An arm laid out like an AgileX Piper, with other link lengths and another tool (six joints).
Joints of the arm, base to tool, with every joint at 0 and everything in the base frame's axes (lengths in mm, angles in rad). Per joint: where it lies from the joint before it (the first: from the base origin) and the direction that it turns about. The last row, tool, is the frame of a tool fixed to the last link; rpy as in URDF.
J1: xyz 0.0 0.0 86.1 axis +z
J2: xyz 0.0 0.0 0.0 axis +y
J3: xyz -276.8 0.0 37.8 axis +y
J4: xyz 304.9 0.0 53.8 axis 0.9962 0 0.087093
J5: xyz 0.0 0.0 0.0 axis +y
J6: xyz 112.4 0.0 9.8 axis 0.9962 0 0.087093
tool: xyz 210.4 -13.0 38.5 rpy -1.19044 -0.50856 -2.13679
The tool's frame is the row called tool.
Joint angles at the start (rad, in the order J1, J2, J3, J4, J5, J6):
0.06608 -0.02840 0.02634 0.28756 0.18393 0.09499
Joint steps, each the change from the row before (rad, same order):
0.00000 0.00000 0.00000 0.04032 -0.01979 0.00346
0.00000 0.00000 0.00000 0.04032 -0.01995 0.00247
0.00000 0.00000 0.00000 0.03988 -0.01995 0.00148
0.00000 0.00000 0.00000 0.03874 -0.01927 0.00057
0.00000 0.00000 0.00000 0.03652 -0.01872 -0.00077
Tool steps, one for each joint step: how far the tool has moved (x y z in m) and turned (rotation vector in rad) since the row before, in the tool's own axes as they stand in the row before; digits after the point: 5 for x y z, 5 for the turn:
0.00172 -0.00572 0.00045 0.00037 0.00383 0.04785
0.00193 -0.00566 0.00053 0.00051 0.00454 0.04697
0.00212 -0.00555 0.00061 0.00069 0.00524 0.04560
0.00222 -0.00526 0.00066 0.00058 0.00567 0.04340
0.00234 -0.00503 0.00071 0.00120 0.00622 0.03986

